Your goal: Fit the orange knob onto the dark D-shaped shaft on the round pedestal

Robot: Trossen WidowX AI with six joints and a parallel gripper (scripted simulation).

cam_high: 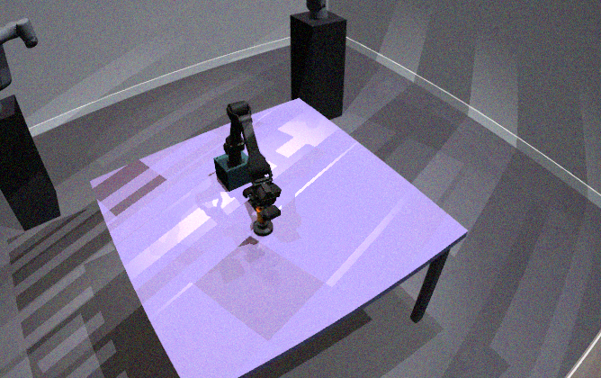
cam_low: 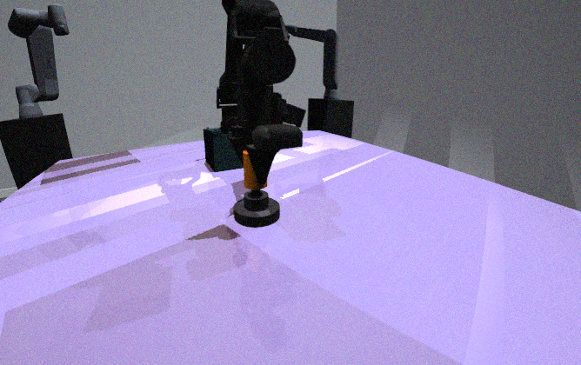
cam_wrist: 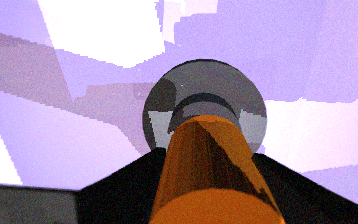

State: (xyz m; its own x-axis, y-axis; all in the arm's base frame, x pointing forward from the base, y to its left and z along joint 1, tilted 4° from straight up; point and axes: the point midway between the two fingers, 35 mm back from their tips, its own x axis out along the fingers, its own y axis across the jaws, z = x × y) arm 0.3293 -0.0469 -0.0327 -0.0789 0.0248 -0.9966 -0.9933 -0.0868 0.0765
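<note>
My gripper tip is now 2 cm below the orange knob. Round my gripper tip: dark round pedestal: 4 cm below.
</note>
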